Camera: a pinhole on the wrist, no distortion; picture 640 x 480 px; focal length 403.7 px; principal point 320.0 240.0 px. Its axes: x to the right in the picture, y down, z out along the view. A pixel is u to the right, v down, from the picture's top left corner.
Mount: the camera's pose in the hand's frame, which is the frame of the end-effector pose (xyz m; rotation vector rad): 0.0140 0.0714 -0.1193 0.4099 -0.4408 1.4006
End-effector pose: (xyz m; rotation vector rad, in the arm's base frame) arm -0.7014 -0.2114 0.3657 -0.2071 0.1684 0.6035
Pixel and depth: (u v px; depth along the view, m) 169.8 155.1 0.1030
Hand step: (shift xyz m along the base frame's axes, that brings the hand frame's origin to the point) 0.0258 -0.0126 -0.0533
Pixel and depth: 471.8 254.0 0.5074
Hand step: 0.0503 0.0708 0.4050
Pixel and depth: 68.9 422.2 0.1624
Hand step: -0.0156 -0.1227 -0.0018
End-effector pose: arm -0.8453 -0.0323 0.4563 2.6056 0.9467 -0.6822
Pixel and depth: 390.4 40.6 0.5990
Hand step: -0.0793 0.1105 -0.5430
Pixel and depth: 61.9 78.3 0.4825
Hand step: -0.2522 0.3694 -0.2305
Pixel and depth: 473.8 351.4 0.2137
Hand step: -0.0429 -0.0951 -0.0621
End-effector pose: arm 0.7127 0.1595 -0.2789 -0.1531 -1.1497 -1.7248
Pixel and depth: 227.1 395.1 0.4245
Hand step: -0.1556 0.2717 -0.1314
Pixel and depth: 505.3 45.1 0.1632
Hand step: -0.0357 -0.0194 0.1083
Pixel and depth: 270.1 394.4 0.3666
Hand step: -0.1059 0.2318 -0.0809
